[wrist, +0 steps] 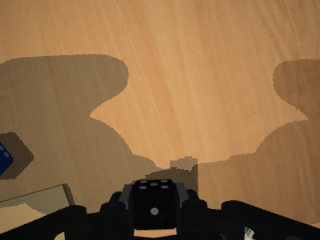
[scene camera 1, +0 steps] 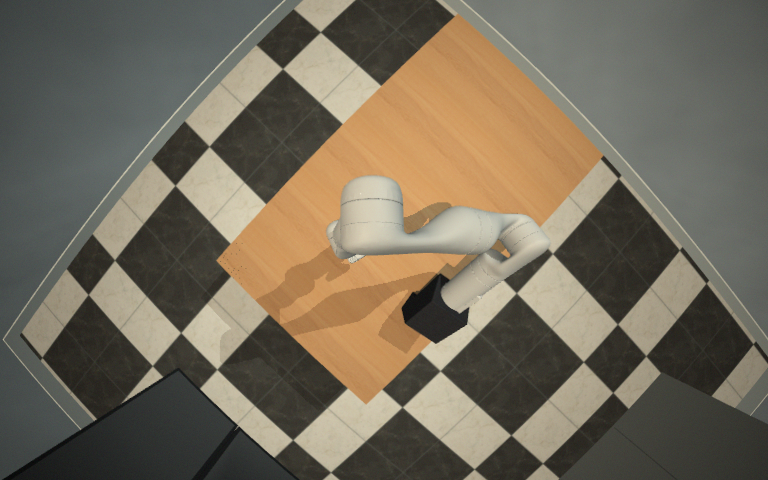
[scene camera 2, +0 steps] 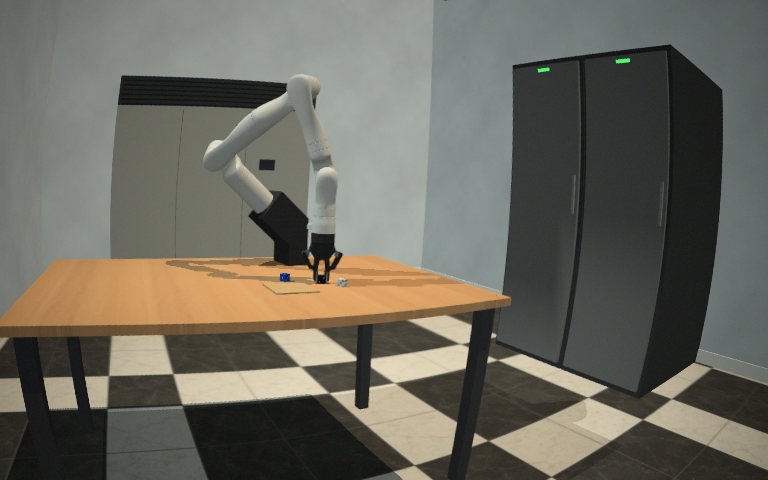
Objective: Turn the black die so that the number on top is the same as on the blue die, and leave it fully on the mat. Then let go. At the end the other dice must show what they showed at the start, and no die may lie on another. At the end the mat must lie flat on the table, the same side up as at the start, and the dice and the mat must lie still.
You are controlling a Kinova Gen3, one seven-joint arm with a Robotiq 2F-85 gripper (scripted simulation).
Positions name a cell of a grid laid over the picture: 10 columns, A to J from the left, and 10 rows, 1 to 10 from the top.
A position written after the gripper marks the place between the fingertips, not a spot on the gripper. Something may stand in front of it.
Note:
In view: the gripper (scene camera 2: E6) and a black die (wrist: E9).
The gripper also shows in the wrist view (wrist: E9).

